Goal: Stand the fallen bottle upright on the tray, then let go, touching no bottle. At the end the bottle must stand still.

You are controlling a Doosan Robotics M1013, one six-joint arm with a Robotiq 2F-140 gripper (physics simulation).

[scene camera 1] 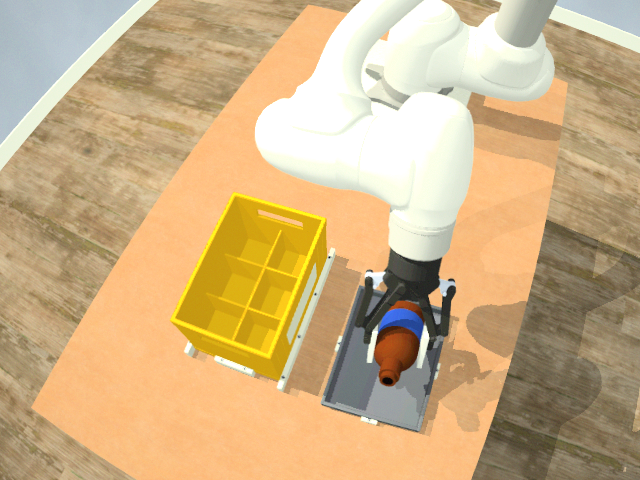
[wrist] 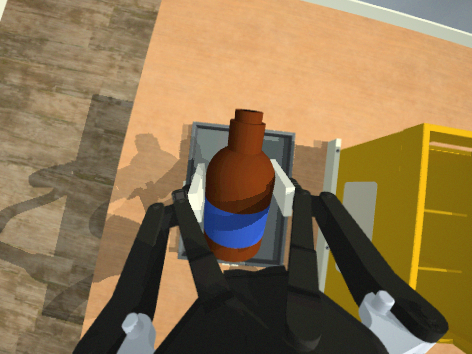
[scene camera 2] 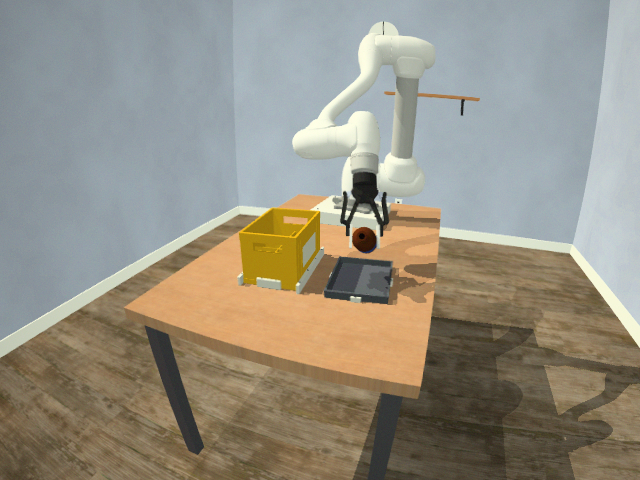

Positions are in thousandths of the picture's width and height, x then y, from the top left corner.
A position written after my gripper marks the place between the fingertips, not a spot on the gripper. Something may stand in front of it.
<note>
I see my gripper (scene camera 1: 616, 749), a brown bottle (scene camera 1: 621, 718) and a white rail (scene camera 1: 462, 728).
The brown bottle also shows in the wrist view (wrist: 510, 504). My gripper also shows in the wrist view (wrist: 503, 487) and in scene camera 2 (scene camera 2: 570, 518). The white rail shows as well in the wrist view (wrist: 704, 453).
</note>
